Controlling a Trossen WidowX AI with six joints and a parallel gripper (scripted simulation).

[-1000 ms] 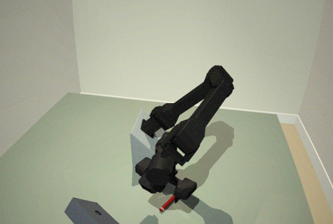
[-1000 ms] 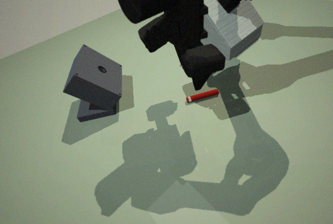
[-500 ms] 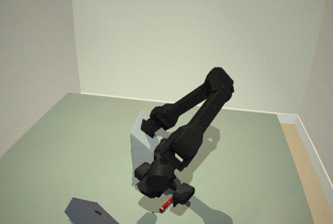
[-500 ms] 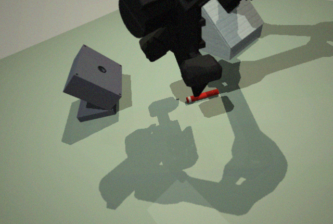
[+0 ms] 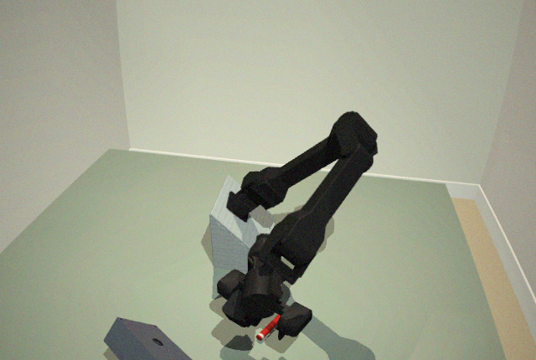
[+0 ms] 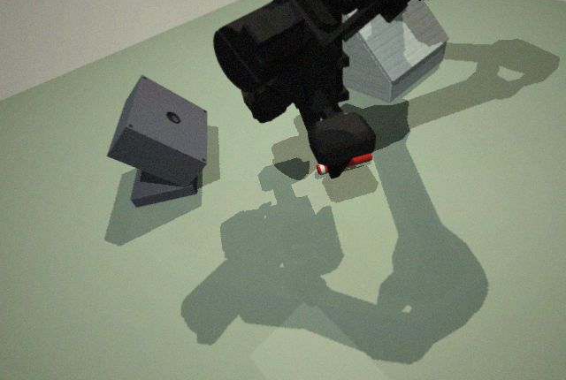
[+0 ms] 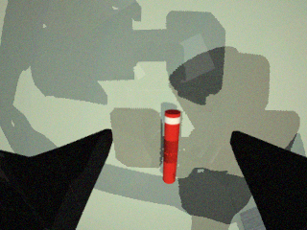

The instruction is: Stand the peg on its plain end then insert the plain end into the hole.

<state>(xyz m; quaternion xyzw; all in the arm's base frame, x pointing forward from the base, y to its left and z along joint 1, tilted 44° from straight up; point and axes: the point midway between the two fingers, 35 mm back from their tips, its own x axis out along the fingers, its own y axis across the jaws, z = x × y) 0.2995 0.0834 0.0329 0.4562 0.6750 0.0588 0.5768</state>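
My gripper tip is now 30 mm above the red peg, 10 mm to the right of it and 10 mm past it. Also, from my gripper tip: dark sloped panel (190 mm to the right, 120 mm ahead, 40 mm above).
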